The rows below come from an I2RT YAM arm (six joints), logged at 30 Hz.
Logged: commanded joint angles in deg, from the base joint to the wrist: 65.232 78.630 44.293 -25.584 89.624 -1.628; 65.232 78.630 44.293 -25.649 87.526 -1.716; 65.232 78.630 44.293 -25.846 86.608 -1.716; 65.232 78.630 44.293 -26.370 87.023 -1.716; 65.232 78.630 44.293 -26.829 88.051 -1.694; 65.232 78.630 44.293 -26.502 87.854 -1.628; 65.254 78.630 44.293 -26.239 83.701 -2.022; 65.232 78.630 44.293 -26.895 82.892 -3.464; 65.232 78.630 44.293 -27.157 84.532 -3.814; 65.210 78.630 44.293 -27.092 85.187 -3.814; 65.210 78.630 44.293 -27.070 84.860 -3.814; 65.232 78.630 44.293 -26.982 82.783 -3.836; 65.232 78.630 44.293 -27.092 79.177 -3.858; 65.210 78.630 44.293 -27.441 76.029 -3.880
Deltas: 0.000 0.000 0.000 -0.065 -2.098 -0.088; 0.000 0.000 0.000 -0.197 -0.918 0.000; 0.000 0.000 0.000 -0.524 0.415 0.000; 0.000 0.000 0.000 -0.459 1.028 0.022; 0.000 0.000 0.000 0.327 -0.197 0.066; 0.022 0.000 0.000 0.263 -4.153 -0.394; -0.022 0.000 0.000 -0.656 -0.809 -1.442; 0.000 0.000 0.000 -0.262 1.640 -0.350; -0.022 0.000 0.000 0.065 0.655 0.000; 0.000 0.000 0.000 0.022 -0.327 0.000; 0.022 0.000 0.000 0.088 -2.077 -0.022; 0.000 0.000 0.000 -0.110 -3.606 -0.022; -0.022 0.000 0.000 -0.349 -3.148 -0.022
